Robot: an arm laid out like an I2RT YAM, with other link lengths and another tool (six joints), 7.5 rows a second.
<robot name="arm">
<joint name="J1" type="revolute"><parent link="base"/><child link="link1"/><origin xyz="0 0 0.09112"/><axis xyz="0 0 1"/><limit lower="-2.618" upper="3.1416"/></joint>
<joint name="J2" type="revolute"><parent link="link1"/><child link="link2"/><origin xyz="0.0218 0.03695 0.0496"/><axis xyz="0 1 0"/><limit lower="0" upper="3.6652"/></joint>
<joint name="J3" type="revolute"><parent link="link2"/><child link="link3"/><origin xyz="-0.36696 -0.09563 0"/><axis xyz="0 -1 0"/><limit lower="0" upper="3.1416"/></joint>
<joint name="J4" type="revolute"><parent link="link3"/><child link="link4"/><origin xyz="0.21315 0.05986 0.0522"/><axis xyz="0 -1 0"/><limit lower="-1.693" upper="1.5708"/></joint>
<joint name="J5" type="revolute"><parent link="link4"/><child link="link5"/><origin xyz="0.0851 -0.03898 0.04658"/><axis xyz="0 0 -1"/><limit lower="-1.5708" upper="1.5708"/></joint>
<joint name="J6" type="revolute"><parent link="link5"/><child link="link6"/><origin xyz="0.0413 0 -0.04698"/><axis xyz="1 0 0"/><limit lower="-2.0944" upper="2.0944"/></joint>
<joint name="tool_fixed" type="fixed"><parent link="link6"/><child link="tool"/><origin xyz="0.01 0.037 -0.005" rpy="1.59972 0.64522 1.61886"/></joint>
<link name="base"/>
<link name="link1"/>
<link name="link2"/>
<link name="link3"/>
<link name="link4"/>
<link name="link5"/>
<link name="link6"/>
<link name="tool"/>
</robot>
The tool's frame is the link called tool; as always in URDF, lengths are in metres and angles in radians.
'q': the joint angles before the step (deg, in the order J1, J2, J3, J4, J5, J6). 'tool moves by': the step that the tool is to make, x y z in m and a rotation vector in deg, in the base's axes. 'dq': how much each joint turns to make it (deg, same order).
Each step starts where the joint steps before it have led.
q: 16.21, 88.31, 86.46, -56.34, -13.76, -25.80
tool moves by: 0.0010, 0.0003, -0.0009, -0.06, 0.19, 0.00
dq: 0.00, 0.20, 0.00, 0.00, 0.01, 0.00
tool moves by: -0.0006, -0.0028, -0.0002, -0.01, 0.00, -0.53
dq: -0.52, -0.22, -0.26, 0.04, 0.01, 0.00
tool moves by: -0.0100, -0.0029, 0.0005, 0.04, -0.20, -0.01
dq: -0.02, -1.67, -1.45, -0.02, 0.01, -0.01
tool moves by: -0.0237, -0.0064, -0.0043, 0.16, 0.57, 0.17
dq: -0.01, -3.73, -4.24, 0.01, -0.35, 0.01
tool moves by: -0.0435, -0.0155, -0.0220, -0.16, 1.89, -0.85
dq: -1.03, -7.03, -10.33, 1.44, -0.38, 0.02
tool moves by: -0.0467, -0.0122, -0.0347, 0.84, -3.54, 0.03
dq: 0.02, -9.52, -14.23, 8.33, 0.07, -0.05
